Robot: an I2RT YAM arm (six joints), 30 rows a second.
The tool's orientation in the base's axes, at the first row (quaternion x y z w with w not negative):
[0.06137, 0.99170, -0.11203, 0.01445]
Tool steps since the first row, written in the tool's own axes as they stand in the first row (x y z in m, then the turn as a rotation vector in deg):
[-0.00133, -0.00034, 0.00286, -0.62, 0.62, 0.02]
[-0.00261, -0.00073, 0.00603, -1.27, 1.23, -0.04]
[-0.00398, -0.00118, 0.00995, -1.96, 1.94, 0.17]
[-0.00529, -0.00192, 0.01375, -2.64, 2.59, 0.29]
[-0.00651, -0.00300, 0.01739, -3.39, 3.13, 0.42]
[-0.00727, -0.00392, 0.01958, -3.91, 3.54, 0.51]
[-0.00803, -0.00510, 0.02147, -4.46, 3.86, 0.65]
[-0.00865, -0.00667, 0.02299, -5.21, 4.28, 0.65]
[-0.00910, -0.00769, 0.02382, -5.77, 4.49, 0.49]
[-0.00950, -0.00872, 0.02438, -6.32, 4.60, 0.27]
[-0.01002, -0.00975, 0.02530, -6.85, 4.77, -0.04]
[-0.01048, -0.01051, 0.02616, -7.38, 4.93, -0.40]
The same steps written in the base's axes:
[0.00132, -0.00113, -0.00266, 0.69, 0.52, -0.13]
[0.00259, -0.00237, -0.00560, 1.41, 1.05, -0.18]
[0.00395, -0.00384, -0.00927, 2.19, 1.61, -0.51]
[0.00521, -0.00556, -0.01275, 2.95, 2.13, -0.74]
[0.00634, -0.00757, -0.01601, 3.76, 2.53, -0.96]
[0.00701, -0.00904, -0.01791, 4.33, 2.85, -1.11]
[0.00765, -0.01069, -0.01946, 4.92, 3.06, -1.30]
[0.00809, -0.01263, -0.02057, 5.71, 3.38, -1.36]
[0.00842, -0.01385, -0.02113, 6.29, 3.55, -1.22]
[0.00870, -0.01502, -0.02143, 6.85, 3.64, -1.01]
[0.00910, -0.01629, -0.02208, 7.39, 3.81, -0.72]
[0.00947, -0.01727, -0.02273, 7.93, 3.98, -0.38]

